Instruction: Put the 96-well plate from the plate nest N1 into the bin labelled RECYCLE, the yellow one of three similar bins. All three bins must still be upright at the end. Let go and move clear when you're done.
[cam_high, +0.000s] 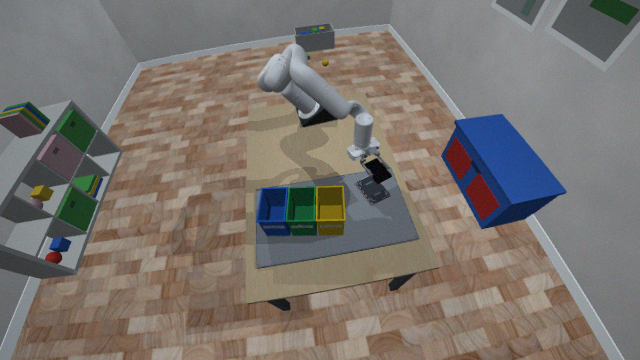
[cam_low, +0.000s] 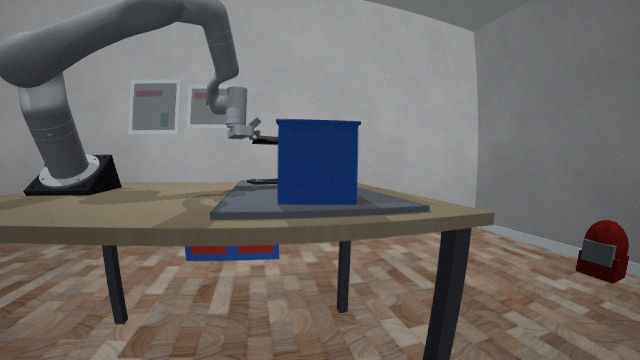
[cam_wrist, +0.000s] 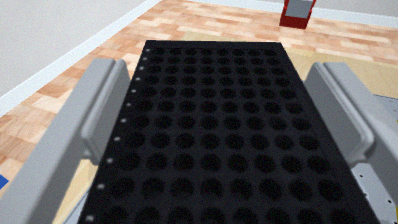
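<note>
Right now my hand is 110 mm short of the yellow bin, 270 mm to the left of it and 100 mm above it. Round my hand: plate nest N1: 180 mm below; green bin: 80 mm ahead, 400 mm to the right, 100 mm below; black 96-well plate: 10 mm below.
</note>
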